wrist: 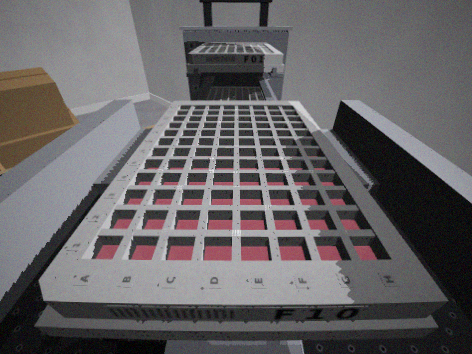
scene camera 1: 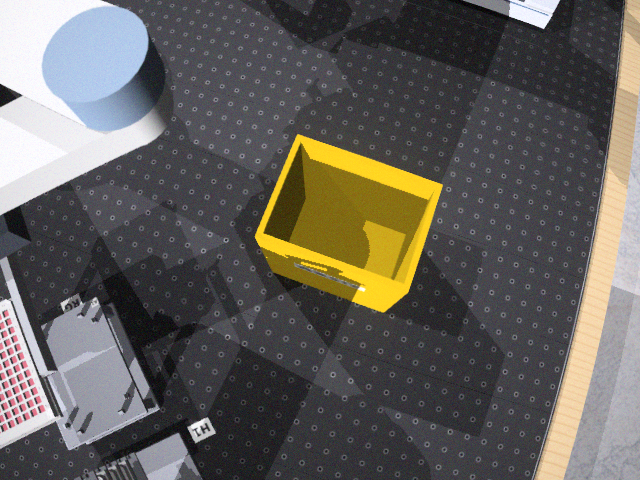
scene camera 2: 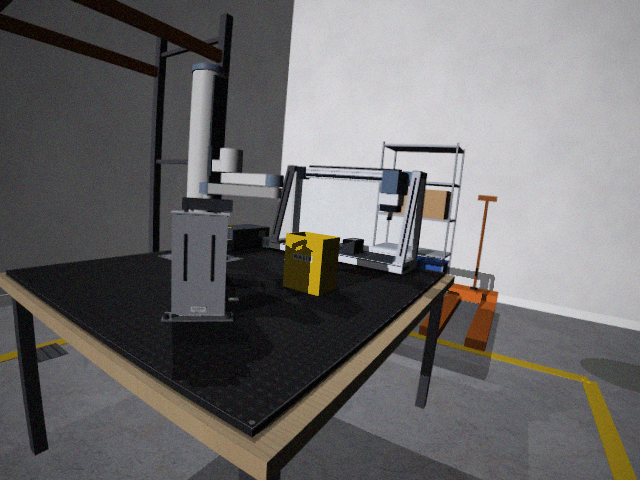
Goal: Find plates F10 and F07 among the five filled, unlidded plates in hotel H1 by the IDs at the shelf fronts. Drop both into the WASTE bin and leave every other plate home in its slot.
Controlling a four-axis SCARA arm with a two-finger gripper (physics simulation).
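Observation:
My gripper is shut on plate F10, a grey-white plate with pink-filled wells, ID facing the wrist camera. The same plate shows partly at the left edge in scene camera 1, beside the RG station. In the wrist view, hotel H1 stands beyond the held plate. Plate F01 sits in its upper part, with a dark plate below it, its ID unreadable. F07's ID cannot be read. The yellow WASTE bin stands open-topped, its visible floor bare.
The grey station with upright pegs lies left of the bin, near the H1 label. A grey tower stands before the arm. A gantry frame stands behind the bin. The wooden table edge runs at the right.

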